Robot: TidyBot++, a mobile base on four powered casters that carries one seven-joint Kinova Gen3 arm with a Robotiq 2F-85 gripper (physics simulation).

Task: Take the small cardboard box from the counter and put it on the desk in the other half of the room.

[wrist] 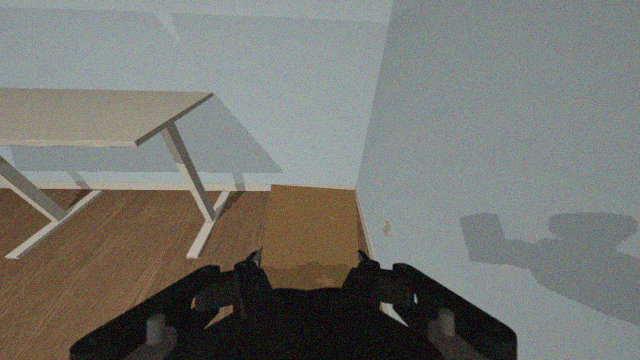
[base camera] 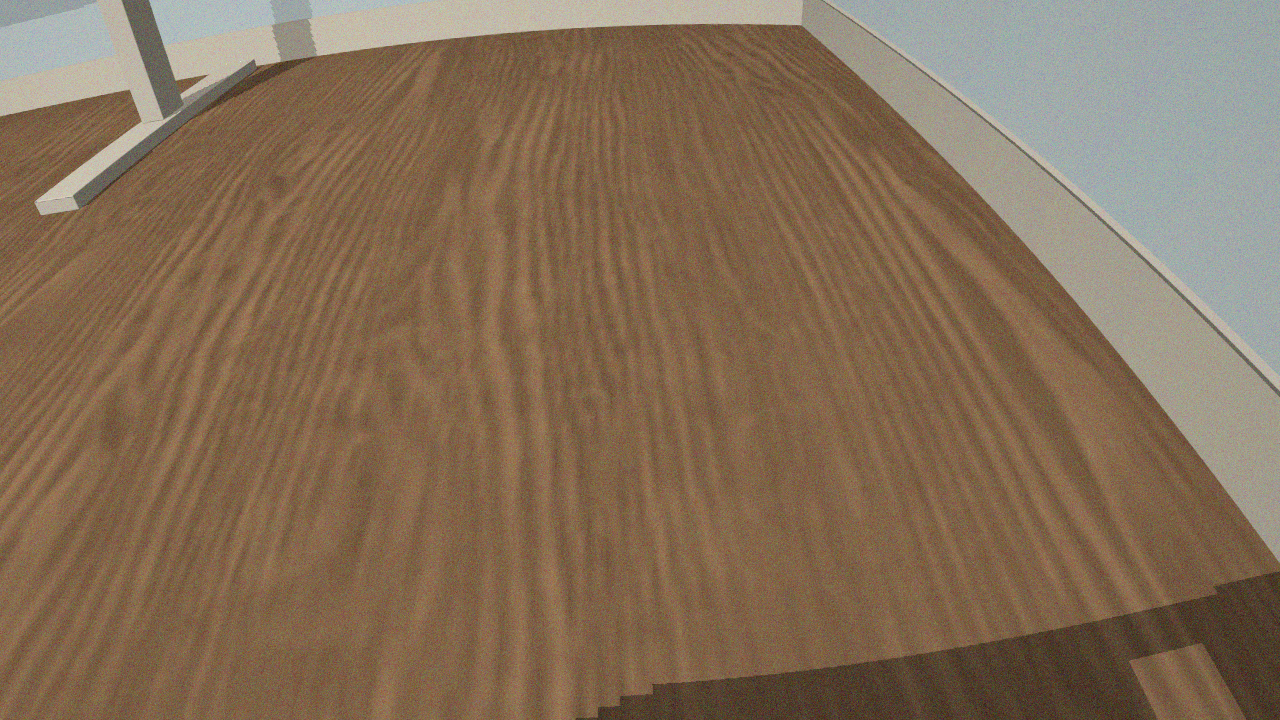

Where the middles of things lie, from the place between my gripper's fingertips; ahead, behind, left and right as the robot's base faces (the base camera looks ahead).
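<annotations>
My gripper: 2 cm below the small cardboard box (wrist: 310, 241), 1 cm past it.
</annotations>
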